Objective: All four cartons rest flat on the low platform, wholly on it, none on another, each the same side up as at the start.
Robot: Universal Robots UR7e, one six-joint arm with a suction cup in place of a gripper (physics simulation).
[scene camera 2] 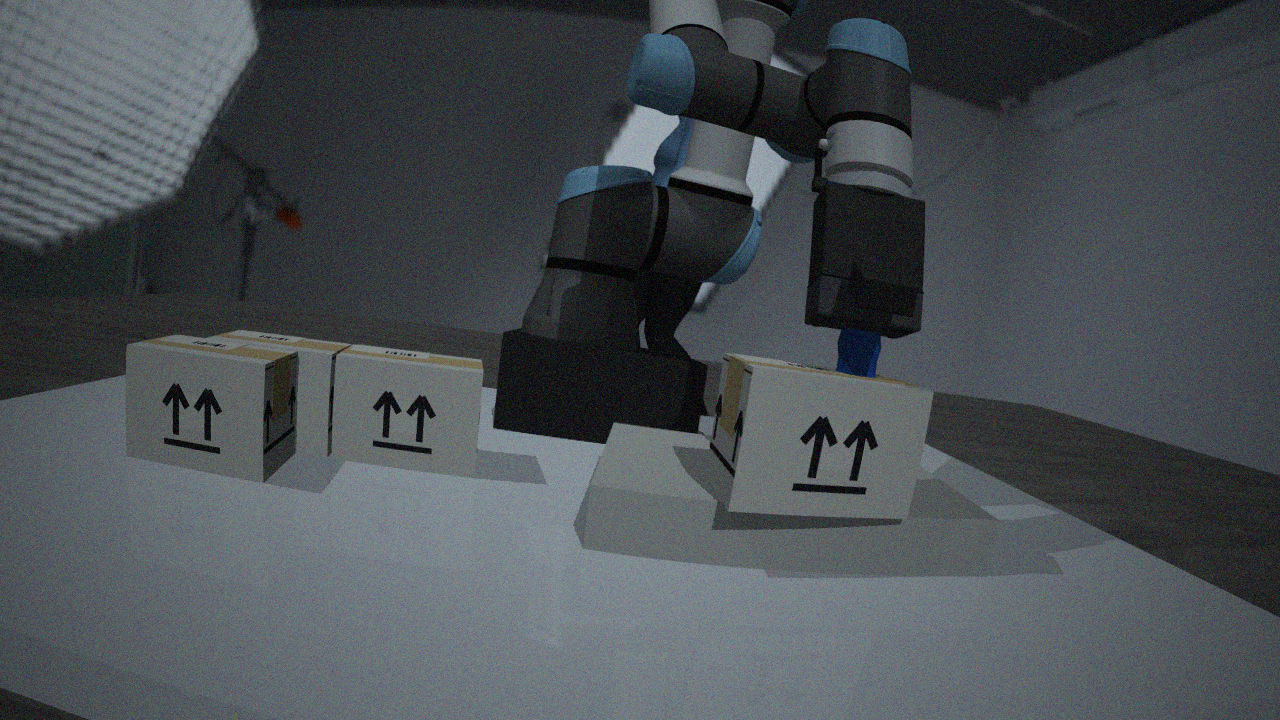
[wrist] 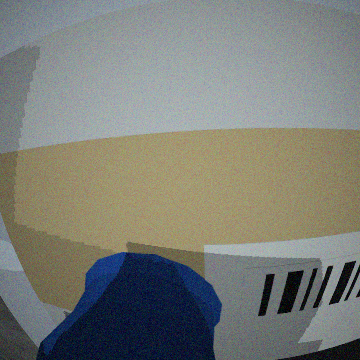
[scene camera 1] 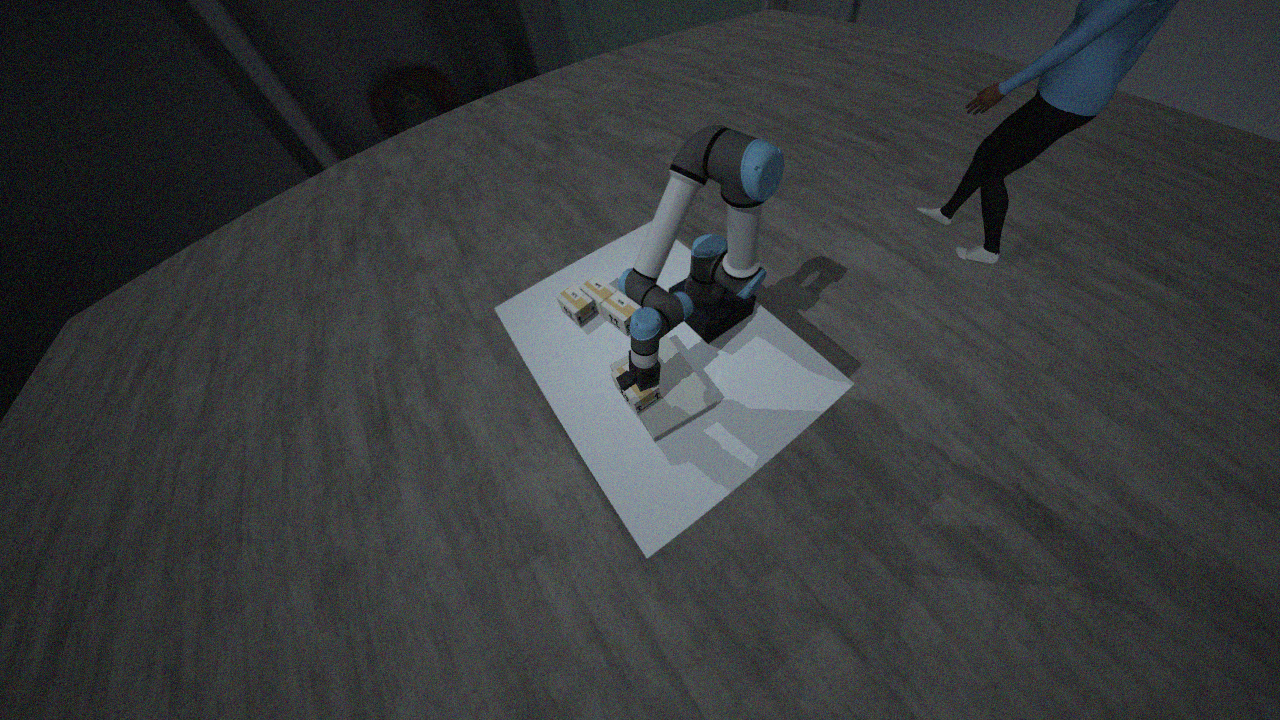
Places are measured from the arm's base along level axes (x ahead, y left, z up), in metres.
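Pixels of known places: hand, tool point: (wrist: 156, 270); arm's base, link origin: (scene camera 2: 578, 340) (scene camera 1: 703, 289).
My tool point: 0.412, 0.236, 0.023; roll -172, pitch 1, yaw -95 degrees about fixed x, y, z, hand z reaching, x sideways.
Ahead of a thing's pixels: the offset from my tool point to its middle, as dx, dy, dz. "*": to the spot under its first point. Level surfaces: height alone.
My suction cup (scene camera 2: 857, 352) (wrist: 136, 307) (scene camera 1: 640, 379) presses on the top of a white carton {+0.016, -0.029, -0.035} (scene camera 2: 823, 447) (scene camera 1: 640, 395) with up-arrows on its side. In the wrist view the carton's top {* +0.047, -0.008, +0.012} (wrist: 178, 82) shows a tan tape strip and a barcode label. This carton is upright over the low grey platform {-0.071, -0.020, -0.106} (scene camera 2: 640, 502) (scene camera 1: 687, 403), at its front part; I cannot tell whether it rests on it or hangs just above. Three more cartons stand upright on the white mat to the left: one {+0.023, -0.517, -0.083} (scene camera 2: 210, 407) (scene camera 1: 577, 305), one behind it (scene camera 2: 295, 357) (scene camera 1: 597, 290) and one {-0.112, -0.368, -0.083} (scene camera 2: 407, 412) (scene camera 1: 619, 312).
The arm's dark base (scene camera 2: 590, 385) (scene camera 1: 716, 309) stands behind the platform on the white mat {dz -0.130} (scene camera 2: 267, 582) (scene camera 1: 582, 420). A person (scene camera 1: 1029, 116) walks on the wooden floor far to the right.
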